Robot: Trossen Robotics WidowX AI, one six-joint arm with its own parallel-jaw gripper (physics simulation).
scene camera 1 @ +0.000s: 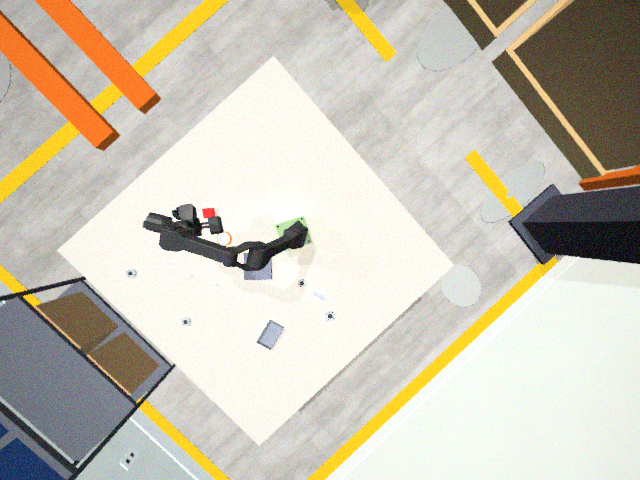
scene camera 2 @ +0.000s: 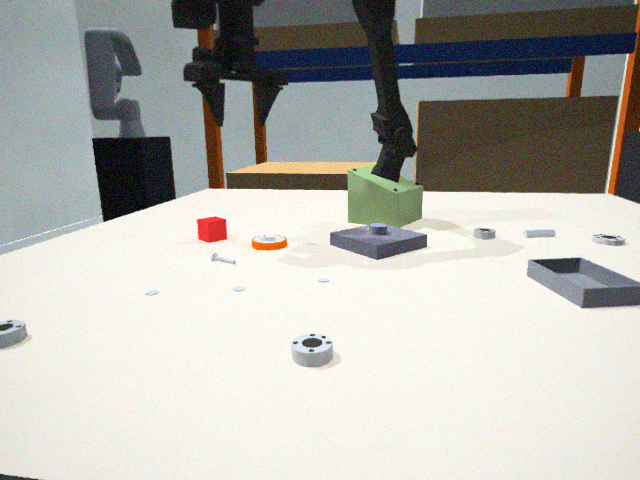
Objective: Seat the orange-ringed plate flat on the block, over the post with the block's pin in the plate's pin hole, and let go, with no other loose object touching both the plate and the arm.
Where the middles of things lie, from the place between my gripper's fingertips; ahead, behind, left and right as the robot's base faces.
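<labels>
My hand is 20 cm above the dark grey block point(scene camera 2: 397, 241), and it's also 1 cm past the block and 25 cm to the right of it.
</labels>
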